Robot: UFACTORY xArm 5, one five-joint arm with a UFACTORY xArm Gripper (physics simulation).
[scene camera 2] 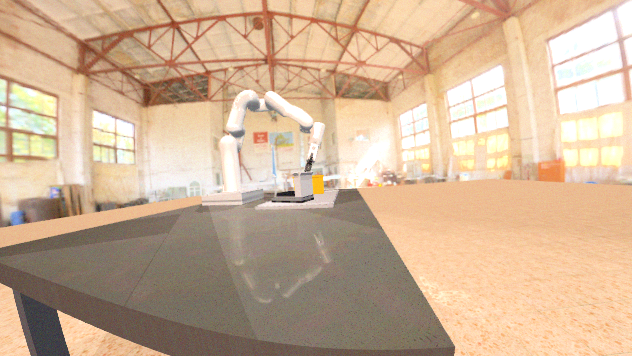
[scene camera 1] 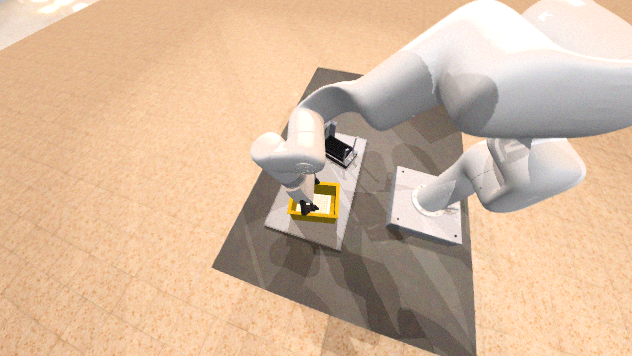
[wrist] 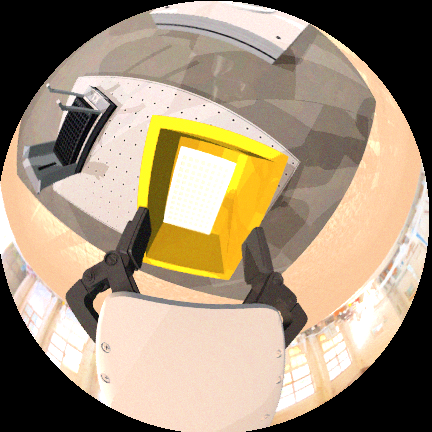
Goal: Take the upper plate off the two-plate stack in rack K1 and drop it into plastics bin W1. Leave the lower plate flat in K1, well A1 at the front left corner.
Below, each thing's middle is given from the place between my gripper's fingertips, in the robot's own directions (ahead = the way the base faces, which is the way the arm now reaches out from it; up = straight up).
The white well plate [wrist: 199, 181] lies 11 cm below my hand, 1 cm to the right of it and 1 cm ahead of it.
